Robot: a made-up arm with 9 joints.
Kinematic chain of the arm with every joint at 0, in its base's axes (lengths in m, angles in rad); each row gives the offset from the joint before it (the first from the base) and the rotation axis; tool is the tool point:
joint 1: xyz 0 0 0.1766 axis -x
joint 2: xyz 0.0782 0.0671 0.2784 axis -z
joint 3: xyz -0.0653 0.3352 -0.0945 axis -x
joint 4: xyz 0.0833 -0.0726 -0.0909 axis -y
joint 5: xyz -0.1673 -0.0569 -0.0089 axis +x
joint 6: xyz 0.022 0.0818 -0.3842 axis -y
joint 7: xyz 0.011 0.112 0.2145 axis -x
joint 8: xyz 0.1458 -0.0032 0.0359 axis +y
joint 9: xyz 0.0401 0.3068 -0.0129 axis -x
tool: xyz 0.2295 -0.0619 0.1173
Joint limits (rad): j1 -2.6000..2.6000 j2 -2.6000..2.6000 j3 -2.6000..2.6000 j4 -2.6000..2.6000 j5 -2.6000..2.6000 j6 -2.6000..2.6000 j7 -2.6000..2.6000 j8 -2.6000..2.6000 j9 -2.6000..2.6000
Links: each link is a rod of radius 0.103 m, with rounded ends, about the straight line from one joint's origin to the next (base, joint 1, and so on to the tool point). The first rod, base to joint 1, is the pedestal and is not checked.
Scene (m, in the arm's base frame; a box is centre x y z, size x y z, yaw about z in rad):
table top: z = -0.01
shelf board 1: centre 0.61 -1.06 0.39 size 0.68 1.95 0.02 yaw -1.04
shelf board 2: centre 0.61 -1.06 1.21 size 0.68 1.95 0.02 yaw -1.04
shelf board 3: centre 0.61 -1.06 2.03 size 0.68 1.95 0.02 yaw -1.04
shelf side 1: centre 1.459 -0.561 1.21 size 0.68 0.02 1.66 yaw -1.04
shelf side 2: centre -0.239 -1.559 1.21 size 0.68 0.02 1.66 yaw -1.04
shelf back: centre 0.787 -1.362 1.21 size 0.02 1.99 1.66 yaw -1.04
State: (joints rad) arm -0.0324 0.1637 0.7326 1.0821 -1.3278 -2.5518 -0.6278 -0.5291 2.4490
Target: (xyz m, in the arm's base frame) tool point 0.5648 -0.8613 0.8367
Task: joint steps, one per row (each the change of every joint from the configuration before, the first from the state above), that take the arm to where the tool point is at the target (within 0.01 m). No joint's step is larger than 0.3 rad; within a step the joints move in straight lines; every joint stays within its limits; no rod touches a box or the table.
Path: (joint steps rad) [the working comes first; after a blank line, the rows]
Joints at the target: -0.2059 0.1663 0.9617 1.2010 -1.3406 -2.5247 -0.6904 -0.5808 2.4047
Straight joint move there: clear.

1: -0.1735 0.0026 0.2291 0.1189 -0.0128 0.0271 -0.0626 -0.0517 -0.0443

